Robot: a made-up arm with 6 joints.
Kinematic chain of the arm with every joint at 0, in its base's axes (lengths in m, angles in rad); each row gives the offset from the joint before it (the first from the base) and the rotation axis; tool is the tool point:
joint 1: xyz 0 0 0.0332 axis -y
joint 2: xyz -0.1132 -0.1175 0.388 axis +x
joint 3: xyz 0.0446 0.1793 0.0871 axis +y
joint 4: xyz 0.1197 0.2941 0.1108 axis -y
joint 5: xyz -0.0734 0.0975 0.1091 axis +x
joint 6: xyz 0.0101 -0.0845 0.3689 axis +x
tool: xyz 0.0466 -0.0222 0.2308
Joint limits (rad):
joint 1: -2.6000..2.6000
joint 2: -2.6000..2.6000
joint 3: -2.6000..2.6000
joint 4: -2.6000..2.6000
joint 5: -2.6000..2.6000
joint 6: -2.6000..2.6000
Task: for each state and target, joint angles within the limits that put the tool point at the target. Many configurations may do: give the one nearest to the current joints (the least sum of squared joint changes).
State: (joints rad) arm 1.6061 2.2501 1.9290 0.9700 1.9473 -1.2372
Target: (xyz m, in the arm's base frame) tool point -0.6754 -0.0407 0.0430
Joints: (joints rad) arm 1.3533 2.1890 1.8093 1.1595 2.4772 -1.0564
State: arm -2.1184 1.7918 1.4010 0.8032 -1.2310 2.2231
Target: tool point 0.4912 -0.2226 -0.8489
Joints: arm -2.2423 1.5324 1.7512 0.5887 -0.7840 2.3625
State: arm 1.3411 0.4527 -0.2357 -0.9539 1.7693 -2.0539
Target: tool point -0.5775 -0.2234 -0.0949
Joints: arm 1.7742 0.9733 -0.1952 -0.8943 2.1365 -1.2244
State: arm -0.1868 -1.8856 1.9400 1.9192 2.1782 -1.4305
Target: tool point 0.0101 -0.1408 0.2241
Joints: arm -0.1619 -1.8279 1.9149 1.9086 2.0213 -1.7731
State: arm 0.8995 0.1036 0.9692 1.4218 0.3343 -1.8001
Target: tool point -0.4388 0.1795 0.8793
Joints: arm 0.4968 0.2668 1.1837 1.2835 0.7808 -1.7949
